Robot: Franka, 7 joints.
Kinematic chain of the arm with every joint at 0, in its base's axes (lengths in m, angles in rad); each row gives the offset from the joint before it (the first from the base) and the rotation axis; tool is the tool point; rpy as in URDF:
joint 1: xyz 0 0 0.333 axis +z
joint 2: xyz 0 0 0 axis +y
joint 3: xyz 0 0 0.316 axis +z
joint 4: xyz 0.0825 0 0 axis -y
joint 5: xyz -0.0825 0 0.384 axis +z
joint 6: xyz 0 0 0 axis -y
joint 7: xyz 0.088 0 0 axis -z
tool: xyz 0 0 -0.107 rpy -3.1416 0 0
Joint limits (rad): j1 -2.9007..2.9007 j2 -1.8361..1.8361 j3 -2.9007..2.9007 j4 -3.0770..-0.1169 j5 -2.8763..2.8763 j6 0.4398..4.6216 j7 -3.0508..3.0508
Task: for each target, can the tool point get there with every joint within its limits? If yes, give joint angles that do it. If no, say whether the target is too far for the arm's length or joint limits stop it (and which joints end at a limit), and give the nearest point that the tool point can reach.
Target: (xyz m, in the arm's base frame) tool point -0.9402 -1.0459 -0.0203
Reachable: no: too far | nearest point -0.5562 -0.6188 0.1240 | short by 0.592 m
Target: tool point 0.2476 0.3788 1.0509
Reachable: yes | joints -1.7127 -0.6737 0.8156 -0.4153 -1.8834 2.7497 0.5381
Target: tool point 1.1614 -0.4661 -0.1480
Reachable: no: too far | nearest point 0.7432 -0.2983 0.0252 | short by 0.483 m
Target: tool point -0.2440 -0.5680 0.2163
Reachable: yes | joints -1.1883 0.9746 -1.0231 -1.6023 0.6191 1.5513 -1.3893
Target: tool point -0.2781 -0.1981 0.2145
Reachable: yes | joints -0.0462 -0.2279 -2.4110 -2.4461 -0.3116 1.4595 -0.7252
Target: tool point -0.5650 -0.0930 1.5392
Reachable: no: too far | nearest point -0.3630 -0.0598 1.1080 | short by 0.477 m
